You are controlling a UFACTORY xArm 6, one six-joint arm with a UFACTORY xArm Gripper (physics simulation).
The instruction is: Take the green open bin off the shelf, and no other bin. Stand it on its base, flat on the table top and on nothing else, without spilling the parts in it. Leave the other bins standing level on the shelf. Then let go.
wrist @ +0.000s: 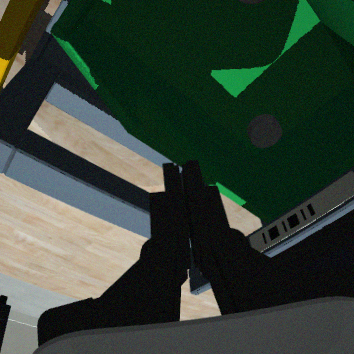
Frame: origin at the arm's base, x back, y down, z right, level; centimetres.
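Seen in the pictures: gripper, between the fingertips: (180, 184).
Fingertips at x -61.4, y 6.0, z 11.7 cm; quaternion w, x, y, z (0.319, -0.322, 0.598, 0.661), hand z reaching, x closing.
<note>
Pixels of each thing's top centre, then the offset from my fingertips to it. "spot": a spot on its surface instead. Level surfaces: height alone.
- green open bin, centre of its top: (279, 101) dx +0.9, dy +0.1, dz -5.8 cm
- dark round spot, a spot on its surface: (265, 131) spot: dx -5.4, dy +6.3, dz -4.1 cm
- shelf, a spot on its surface: (85, 201) spot: dx +2.6, dy -0.3, dz +4.0 cm
- yellow bin, a spot on its surface: (17, 25) spot: dx +9.7, dy +1.7, dz +0.1 cm
- grey strip with black marks, a spot on its surface: (305, 212) spot: dx -3.5, dy -2.2, dz -4.3 cm
- light wood table top, height of its surface: dy +8.2 cm
The green open bin (175, 75) fills the upper right of the wrist view, mostly in dark shadow with a few bright green lit patches. A dark round spot (265, 131) shows on its green surface; I cannot tell whether it is a part. The bin's far side is cut off by the view. My gripper (180, 184) is shut with nothing between its fingers. Its tips are at the bin's near lower edge in the view; whether they touch it I cannot tell. The shelf (85, 201) shows as grey-blue rails and dark bars beside and below the bin.
Part of a yellow bin (17, 25) shows at the top left corner. A grey strip with black marks (305, 212) runs along the right, next to a shelf rail. The light wood table top (60, 230) shows at the lower left and through the shelf's gaps.
</note>
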